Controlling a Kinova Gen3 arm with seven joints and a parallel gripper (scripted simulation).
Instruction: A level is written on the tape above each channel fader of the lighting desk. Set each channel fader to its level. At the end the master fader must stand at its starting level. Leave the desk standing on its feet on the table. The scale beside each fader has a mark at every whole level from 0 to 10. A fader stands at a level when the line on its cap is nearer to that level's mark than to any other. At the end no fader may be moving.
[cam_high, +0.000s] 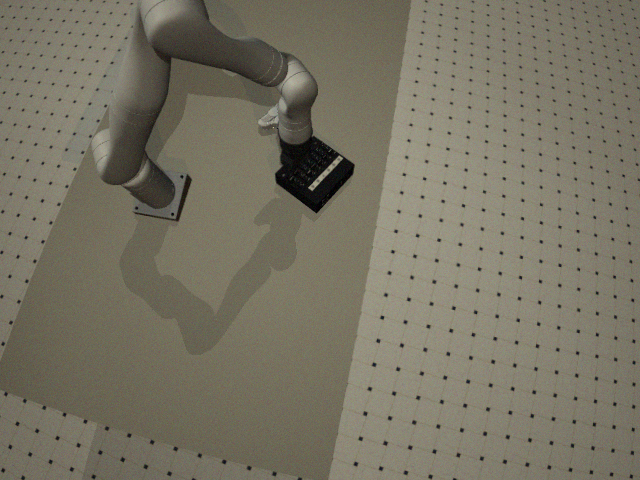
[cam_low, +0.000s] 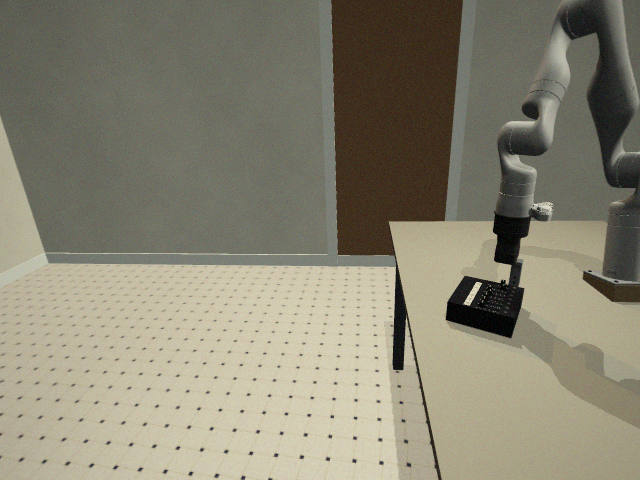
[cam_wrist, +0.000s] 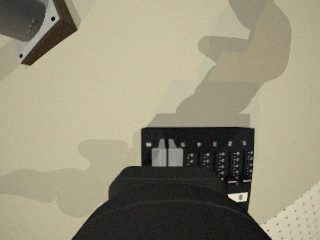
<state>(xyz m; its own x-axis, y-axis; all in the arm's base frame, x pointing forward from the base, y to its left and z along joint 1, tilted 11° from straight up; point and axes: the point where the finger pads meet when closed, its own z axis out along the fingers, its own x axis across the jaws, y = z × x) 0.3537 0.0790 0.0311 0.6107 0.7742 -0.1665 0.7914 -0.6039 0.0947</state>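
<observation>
The master fader cap is 1 cm ahead of my hand, 3 cm to the right of it and 3 cm below it.
</observation>
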